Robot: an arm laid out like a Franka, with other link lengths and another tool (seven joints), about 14 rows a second.
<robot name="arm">
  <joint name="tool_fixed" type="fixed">
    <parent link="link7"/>
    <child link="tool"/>
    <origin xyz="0.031 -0.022 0.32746" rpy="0 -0.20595 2.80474"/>
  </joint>
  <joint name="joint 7" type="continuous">
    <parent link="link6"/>
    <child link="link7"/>
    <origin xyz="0.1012 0 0" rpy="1.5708 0 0"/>
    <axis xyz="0 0 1"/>
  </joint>
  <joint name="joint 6" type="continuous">
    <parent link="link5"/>
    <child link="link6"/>
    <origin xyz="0 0 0" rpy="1.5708 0 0"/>
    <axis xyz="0 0 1"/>
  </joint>
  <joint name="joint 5" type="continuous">
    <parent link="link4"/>
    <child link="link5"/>
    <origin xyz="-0.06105 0.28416 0" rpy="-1.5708 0 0"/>
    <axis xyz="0 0 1"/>
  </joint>
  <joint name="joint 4" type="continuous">
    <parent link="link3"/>
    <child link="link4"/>
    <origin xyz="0.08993 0 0" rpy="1.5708 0 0"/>
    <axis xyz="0 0 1"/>
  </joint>
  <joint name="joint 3" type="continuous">
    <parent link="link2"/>
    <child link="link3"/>
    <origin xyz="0 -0.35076 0" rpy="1.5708 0 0"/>
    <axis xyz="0 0 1"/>
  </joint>
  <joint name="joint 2" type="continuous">
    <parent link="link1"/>
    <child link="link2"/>
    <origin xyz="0 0 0" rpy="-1.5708 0 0"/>
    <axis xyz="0 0 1"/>
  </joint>
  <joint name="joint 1" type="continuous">
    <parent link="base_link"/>
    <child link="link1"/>
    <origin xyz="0 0 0.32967"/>
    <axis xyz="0 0 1"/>
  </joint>
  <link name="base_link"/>
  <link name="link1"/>
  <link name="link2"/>
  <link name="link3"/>
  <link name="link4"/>
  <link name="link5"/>
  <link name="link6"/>
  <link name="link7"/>
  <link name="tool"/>
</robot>
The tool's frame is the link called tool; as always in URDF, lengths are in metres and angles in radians. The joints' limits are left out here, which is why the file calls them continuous.
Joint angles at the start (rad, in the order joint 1, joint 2, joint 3, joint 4, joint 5, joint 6, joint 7):
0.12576, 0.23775, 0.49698, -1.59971, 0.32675, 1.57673, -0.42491
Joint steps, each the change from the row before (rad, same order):
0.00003, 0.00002, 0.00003, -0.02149, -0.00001, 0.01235, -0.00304
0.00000, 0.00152, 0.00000, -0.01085, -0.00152, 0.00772, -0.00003
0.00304, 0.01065, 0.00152, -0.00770, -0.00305, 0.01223, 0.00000
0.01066, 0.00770, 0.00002, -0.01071, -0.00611, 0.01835, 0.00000
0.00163, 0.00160, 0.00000, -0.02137, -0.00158, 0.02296, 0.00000
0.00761, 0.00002, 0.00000, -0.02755, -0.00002, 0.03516, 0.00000
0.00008, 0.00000, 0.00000, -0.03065, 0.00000, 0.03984, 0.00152
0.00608, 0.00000, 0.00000, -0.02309, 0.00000, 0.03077, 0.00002
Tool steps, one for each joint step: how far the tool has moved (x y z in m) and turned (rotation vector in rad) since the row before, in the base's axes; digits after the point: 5 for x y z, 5 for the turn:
-0.00262, -0.00140, -0.00680, -0.00535, 0.00711, 0.00002
-0.00064, -0.00089, -0.00423, -0.00406, 0.00335, -0.00155
0.00004, 0.00143, -0.00662, -0.00224, 0.00541, 0.00119
-0.00116, 0.00316, -0.00700, -0.00355, -0.00181, 0.00619
-0.00005, 0.00018, -0.00738, -0.00343, -0.00035, -0.00465
-0.00093, 0.00324, -0.00829, -0.00028, -0.00586, -0.00327
0.00245, 0.00071, -0.00921, -0.00084, -0.00700, -0.01354
-0.00050, 0.00243, -0.00688, 0.00001, -0.00626, -0.00340

